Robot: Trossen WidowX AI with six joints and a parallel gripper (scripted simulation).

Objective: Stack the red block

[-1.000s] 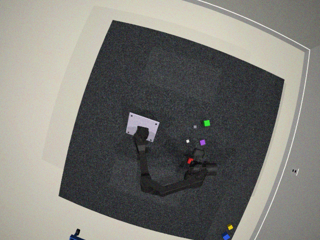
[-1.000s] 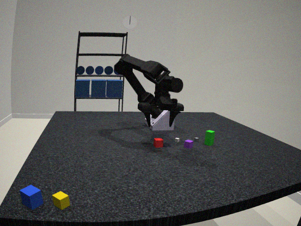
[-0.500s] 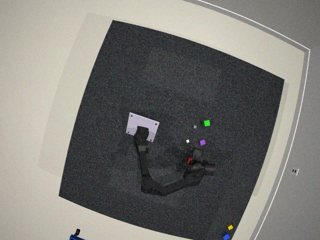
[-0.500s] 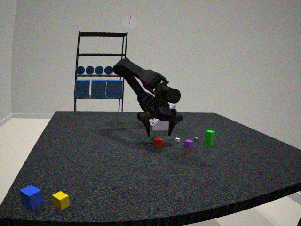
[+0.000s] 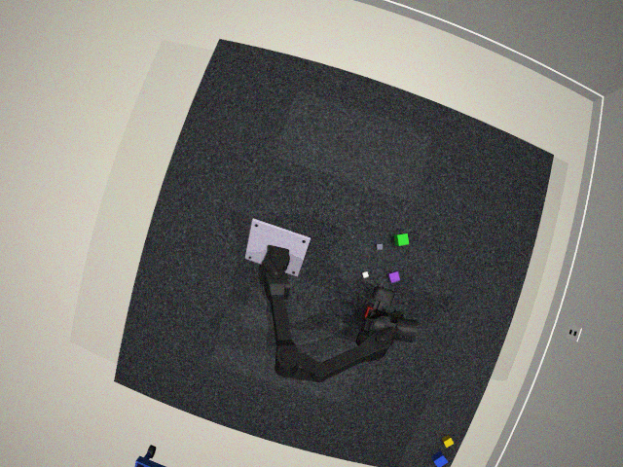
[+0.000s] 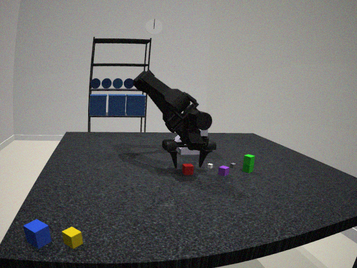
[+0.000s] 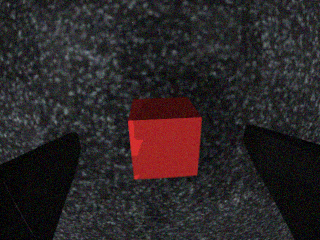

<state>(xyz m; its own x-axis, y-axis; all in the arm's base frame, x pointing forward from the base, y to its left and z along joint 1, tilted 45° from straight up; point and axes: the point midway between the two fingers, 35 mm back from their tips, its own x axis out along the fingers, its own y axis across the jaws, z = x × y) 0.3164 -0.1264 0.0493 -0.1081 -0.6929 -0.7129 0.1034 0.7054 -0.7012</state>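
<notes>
My gripper tip is now 10 mm above the red block. Also, from my gripper tip: purple cube 40 mm ahead, 130 mm to the left, 10 mm below; then small grey cube 20 mm behind, 210 mm to the left, 10 mm below; then small white cube 50 mm behind, 120 mm to the left, 20 mm below.
</notes>
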